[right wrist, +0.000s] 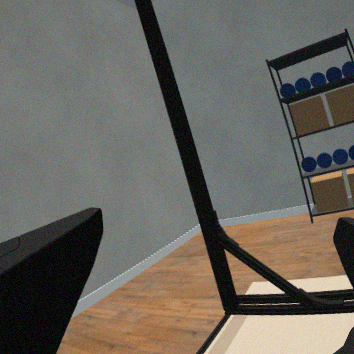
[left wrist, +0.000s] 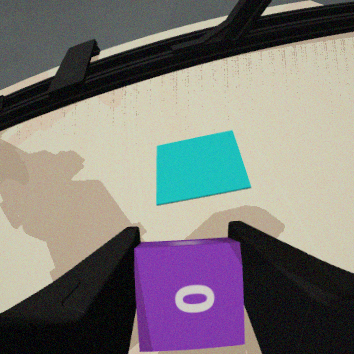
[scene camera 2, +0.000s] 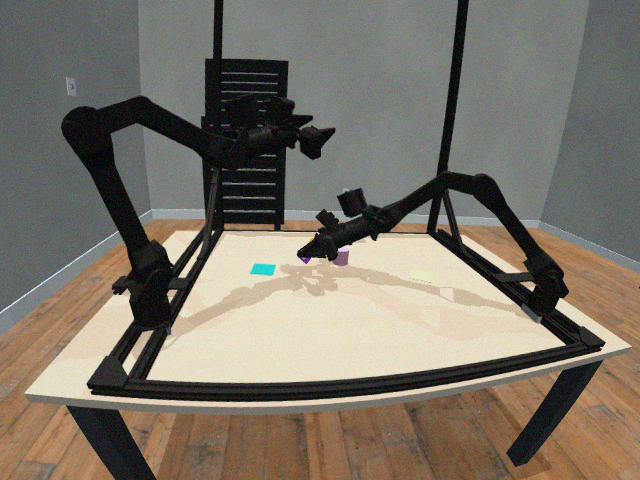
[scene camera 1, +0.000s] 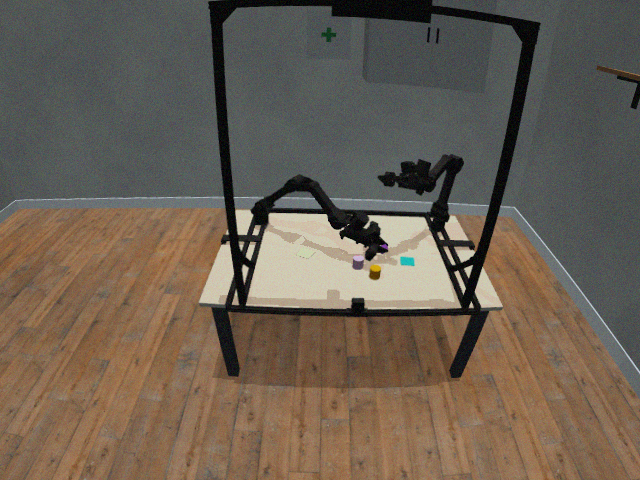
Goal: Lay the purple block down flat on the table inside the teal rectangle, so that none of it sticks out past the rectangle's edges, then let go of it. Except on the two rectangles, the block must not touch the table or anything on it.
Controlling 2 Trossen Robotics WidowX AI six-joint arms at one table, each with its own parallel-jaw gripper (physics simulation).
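Frame: origin at the left arm's base, x ahead, y left, z up, level; metres.
Seen in the pictures: left gripper, between the fingertips: (left wrist: 183, 235) (scene camera 2: 297, 254) (scene camera 1: 387, 248); right gripper, between the fingertips: (right wrist: 222, 225) (scene camera 2: 323, 123) (scene camera 1: 385, 177); left arm's base, origin of its link: (scene camera 2: 540, 308) (scene camera 1: 261, 222); right arm's base, origin of its link: (scene camera 2: 153, 320) (scene camera 1: 437, 228).
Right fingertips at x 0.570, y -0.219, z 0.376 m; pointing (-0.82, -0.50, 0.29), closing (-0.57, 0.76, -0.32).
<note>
Pixels of each thing's middle, then the offset from my right fingertips to it. "pt": a spot on its surface instead.
- purple block, middle of its body: (left wrist: 187, 290) (scene camera 2: 304, 256) dz -0.345, dx +0.030, dy +0.015 m
- teal rectangle, a spot on its surface: (left wrist: 200, 167) (scene camera 2: 265, 268) (scene camera 1: 406, 261) pt dz -0.394, dx +0.139, dy +0.004 m
- mauve cylinder, middle of its body: (scene camera 2: 340, 255) (scene camera 1: 358, 262) dz -0.372, dx -0.079, dy -0.060 m
- orange cylinder, middle of its body: (scene camera 1: 375, 272) dz -0.373, dx -0.006, dy -0.122 m
- pale yellow-green rectangle, a spot on its surface: (scene camera 2: 421, 274) (scene camera 1: 304, 253) pt dz -0.394, dx -0.317, dy +0.005 m
The purple block (scene camera 1: 384, 248) (scene camera 2: 306, 260) (left wrist: 190, 295), marked with a white 0, is between the fingers of my left gripper (scene camera 1: 378, 251) (scene camera 2: 304, 255) (left wrist: 183, 235), which is shut on it. It is held above the table, tilted in scene camera 2. The teal rectangle (scene camera 1: 407, 261) (scene camera 2: 263, 269) (left wrist: 200, 167) lies flat on the table, to the right of the block in scene camera 1 and beyond it in the left wrist view. My right gripper (scene camera 1: 381, 178) (scene camera 2: 323, 124) (right wrist: 222, 225) is open and empty, high above the table. The block does not show in the right wrist view.
A mauve cylinder (scene camera 1: 358, 262) (scene camera 2: 341, 256) and an orange cylinder (scene camera 1: 375, 272) stand near the left gripper. A pale yellow-green rectangle (scene camera 1: 306, 252) (scene camera 2: 421, 274) lies farther toward the left arm's base. Black rails and posts frame the table.
</note>
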